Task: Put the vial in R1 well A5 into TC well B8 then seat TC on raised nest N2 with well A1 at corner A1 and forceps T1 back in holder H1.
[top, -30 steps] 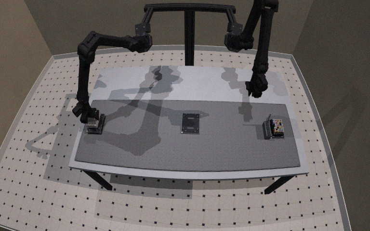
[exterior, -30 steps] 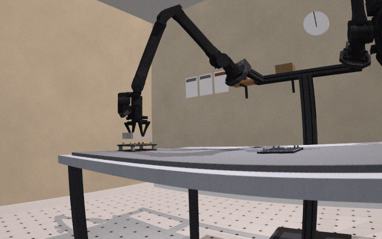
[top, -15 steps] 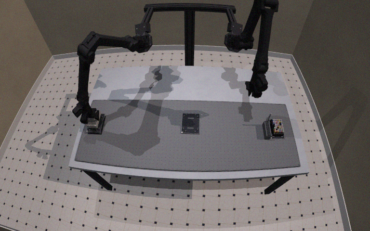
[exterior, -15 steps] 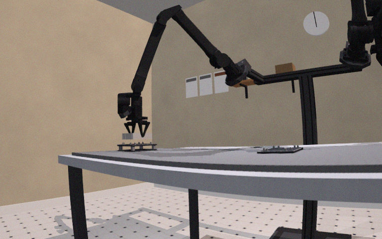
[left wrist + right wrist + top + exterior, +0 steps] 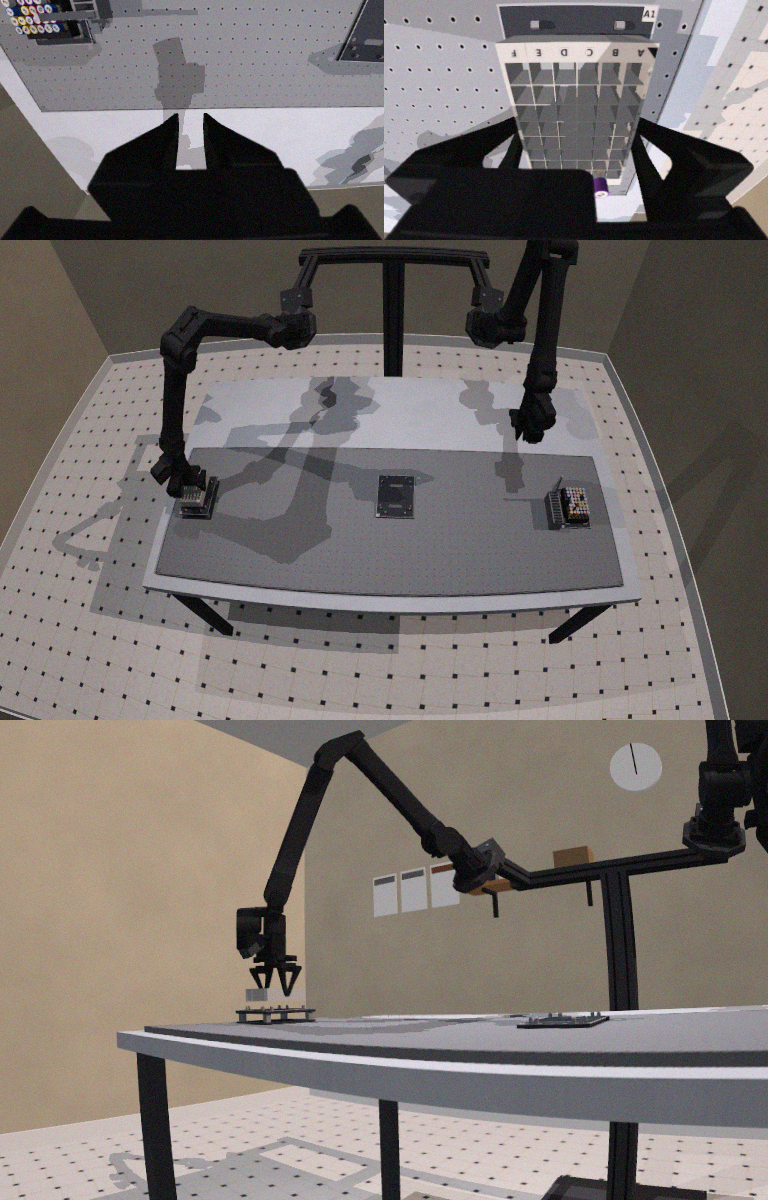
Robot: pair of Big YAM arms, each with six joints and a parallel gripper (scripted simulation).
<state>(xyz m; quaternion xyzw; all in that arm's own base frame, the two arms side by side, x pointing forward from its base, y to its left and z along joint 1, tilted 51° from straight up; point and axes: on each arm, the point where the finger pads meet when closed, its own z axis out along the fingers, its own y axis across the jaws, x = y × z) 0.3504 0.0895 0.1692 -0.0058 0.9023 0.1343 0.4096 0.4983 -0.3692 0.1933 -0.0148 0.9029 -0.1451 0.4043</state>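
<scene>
The tube carrier TC is right at my right hand. The rest, counted from my right hand: holder h1 (1240 mm to the left, 80 mm ahead, 60 mm below); then raised nest n2 (50 mm below).
</scene>
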